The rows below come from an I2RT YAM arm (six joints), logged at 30 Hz.
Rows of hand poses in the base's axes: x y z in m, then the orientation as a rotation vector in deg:
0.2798, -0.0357, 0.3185, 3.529, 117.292, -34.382
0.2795, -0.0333, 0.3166, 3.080, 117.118, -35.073
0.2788, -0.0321, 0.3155, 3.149, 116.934, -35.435
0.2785, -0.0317, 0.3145, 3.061, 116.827, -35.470
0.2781, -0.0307, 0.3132, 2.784, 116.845, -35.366
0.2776, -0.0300, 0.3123, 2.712, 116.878, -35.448
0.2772, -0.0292, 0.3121, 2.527, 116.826, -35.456
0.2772, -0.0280, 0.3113, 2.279, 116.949, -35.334
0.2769, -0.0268, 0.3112, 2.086, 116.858, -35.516
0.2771, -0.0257, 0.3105, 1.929, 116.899, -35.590
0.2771, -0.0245, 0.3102, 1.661, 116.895, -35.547
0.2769, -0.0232, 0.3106, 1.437, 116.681, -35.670
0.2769, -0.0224, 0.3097, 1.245, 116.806, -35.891
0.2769, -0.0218, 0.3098, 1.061, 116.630, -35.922
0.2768, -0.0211, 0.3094, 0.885, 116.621, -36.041
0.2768, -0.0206, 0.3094, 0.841, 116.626, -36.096
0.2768, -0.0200, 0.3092, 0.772, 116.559, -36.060
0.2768, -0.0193, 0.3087, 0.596, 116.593, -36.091
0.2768, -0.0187, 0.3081, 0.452, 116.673, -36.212
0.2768, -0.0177, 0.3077, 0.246, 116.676, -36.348
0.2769, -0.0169, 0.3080, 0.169, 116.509, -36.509
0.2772, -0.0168, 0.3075, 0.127, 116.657, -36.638
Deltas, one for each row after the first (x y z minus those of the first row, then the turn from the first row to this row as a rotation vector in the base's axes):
-0.0003, 0.0024, -0.0019, -0.689, 0.046, 0.029
-0.0010, 0.0036, -0.0030, -0.950, -0.074, -0.154
-0.0013, 0.0040, -0.0040, -1.033, -0.152, -0.093
-0.0017, 0.0050, -0.0053, -1.067, -0.103, 0.143
-0.0022, 0.0057, -0.0062, -1.145, -0.042, 0.152
-0.0026, 0.0065, -0.0064, -1.235, -0.055, 0.284
-0.0026, 0.0077, -0.0072, -1.223, 0.086, 0.492
-0.0029, 0.0089, -0.0073, -1.444, 0.071, 0.558
-0.0027, 0.0100, -0.0080, -1.548, 0.154, 0.628
-0.0027, 0.0112, -0.0083, -1.626, 0.194, 0.833
-0.0029, 0.0125, -0.0079, -1.847, 0.058, 0.964
-0.0029, 0.0133, -0.0088, -2.045, 0.256, 0.980
-0.0029, 0.0139, -0.0087, -2.179, 0.131, 1.119
-0.0030, 0.0146, -0.0091, -2.332, 0.180, 1.189
-0.0030, 0.0151, -0.0091, -2.386, 0.204, 1.194
-0.0030, 0.0157, -0.0093, -2.404, 0.148, 1.267
-0.0030, 0.0164, -0.0098, -2.488, 0.221, 1.370
-0.0030, 0.0170, -0.0104, -2.609, 0.349, 1.404
-0.0030, 0.0180, -0.0108, -2.783, 0.419, 1.485
-0.0029, 0.0188, -0.0105, -2.961, 0.307, 1.490
-0.0026, 0.0189, -0.0110, -3.032, 0.481, 1.439

